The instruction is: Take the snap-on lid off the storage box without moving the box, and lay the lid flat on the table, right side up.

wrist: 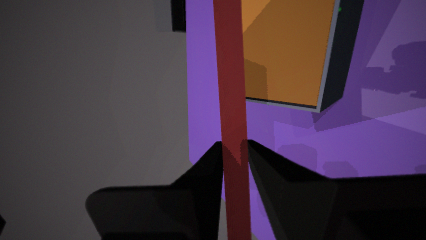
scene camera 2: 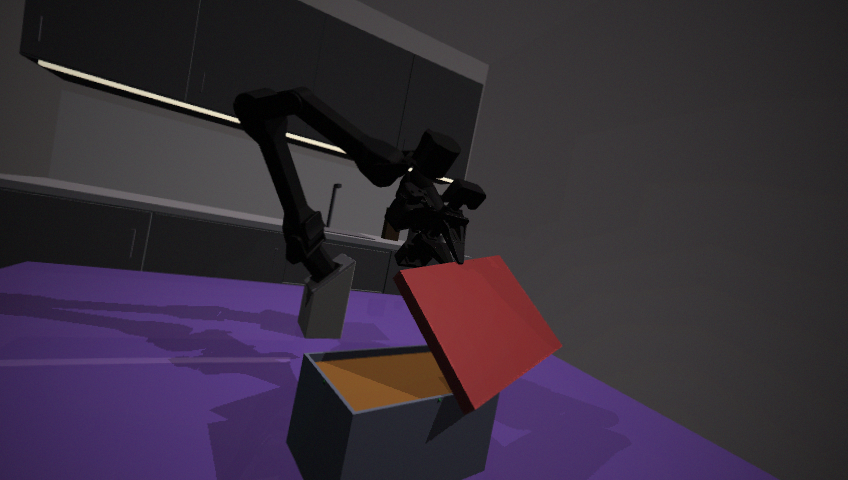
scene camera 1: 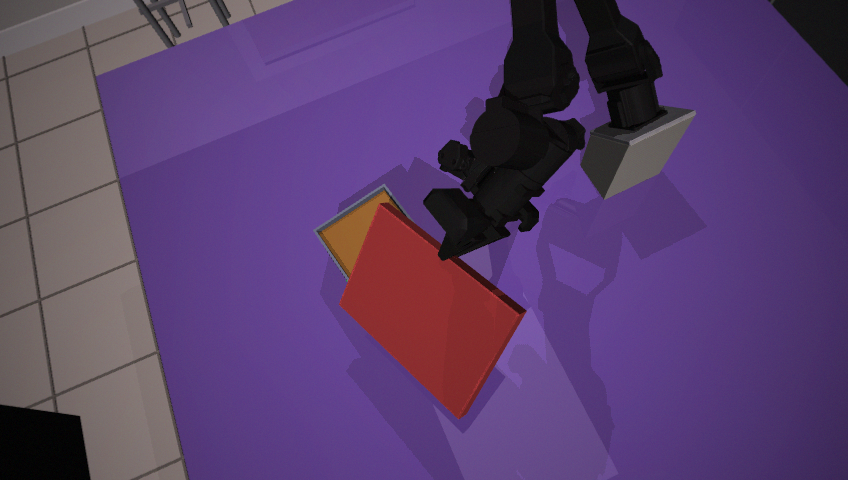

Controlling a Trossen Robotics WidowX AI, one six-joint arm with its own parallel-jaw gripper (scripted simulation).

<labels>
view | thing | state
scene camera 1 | my gripper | -
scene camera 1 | red lid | held by my gripper
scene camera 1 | dark grey storage box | -
</labels>
